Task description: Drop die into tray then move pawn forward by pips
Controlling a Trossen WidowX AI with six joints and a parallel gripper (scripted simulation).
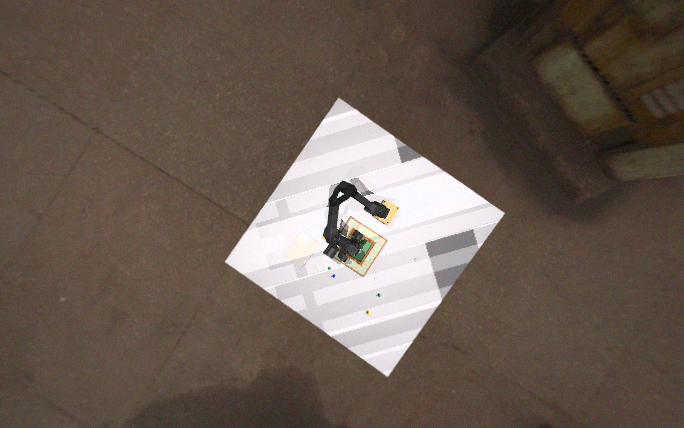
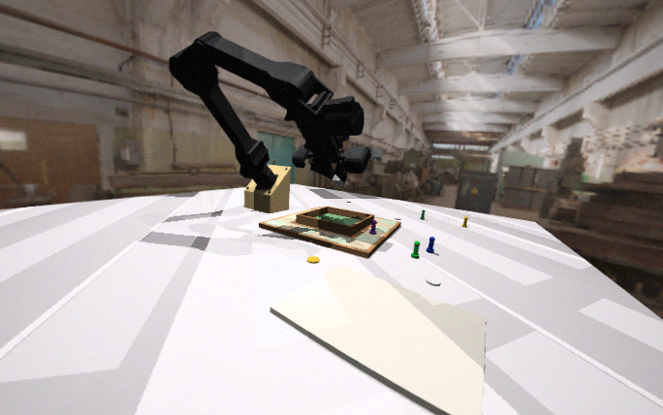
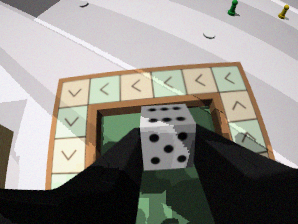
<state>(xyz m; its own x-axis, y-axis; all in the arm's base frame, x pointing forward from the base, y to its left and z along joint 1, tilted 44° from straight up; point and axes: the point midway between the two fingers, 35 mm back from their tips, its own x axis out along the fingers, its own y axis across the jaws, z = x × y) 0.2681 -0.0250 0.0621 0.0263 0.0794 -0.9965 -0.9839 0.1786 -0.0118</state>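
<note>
My gripper tip is now right at the die. Also, from my gripper tip: green dice tray 120 mm below; purple pawn 110 mm ahead, 40 mm to the right, 100 mm below; blue pawn 240 mm ahead, 50 mm to the right, 110 mm below.
</note>
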